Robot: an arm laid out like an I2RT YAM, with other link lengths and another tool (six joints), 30 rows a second.
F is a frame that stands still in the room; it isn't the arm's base.
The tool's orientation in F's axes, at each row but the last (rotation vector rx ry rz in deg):
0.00, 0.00, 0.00
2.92, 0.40, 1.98
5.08, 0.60, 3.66
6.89, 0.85, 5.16
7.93, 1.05, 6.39
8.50, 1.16, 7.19
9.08, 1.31, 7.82
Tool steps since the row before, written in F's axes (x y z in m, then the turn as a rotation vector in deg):
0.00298, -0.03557, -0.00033, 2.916, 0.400, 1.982
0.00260, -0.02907, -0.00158, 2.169, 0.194, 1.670
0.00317, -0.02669, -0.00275, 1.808, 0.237, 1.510
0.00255, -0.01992, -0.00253, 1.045, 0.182, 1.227
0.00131, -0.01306, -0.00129, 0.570, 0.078, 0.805
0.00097, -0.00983, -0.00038, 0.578, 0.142, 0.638
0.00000, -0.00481, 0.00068, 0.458, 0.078, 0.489
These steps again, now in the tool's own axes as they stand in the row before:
0.00298, -0.03557, -0.00033, 2.916, 0.400, 1.982
0.00160, -0.02918, -0.00008, 2.164, 0.204, 1.675
0.00147, -0.02698, -0.00034, 1.808, 0.255, 1.507
0.00076, -0.02023, -0.00009, 1.046, 0.235, 1.217
-0.00015, -0.01318, 0.00054, 0.567, 0.126, 0.801
-0.00027, -0.00982, 0.00109, 0.584, 0.163, 0.627
-0.00067, -0.00460, 0.00142, 0.459, 0.093, 0.486

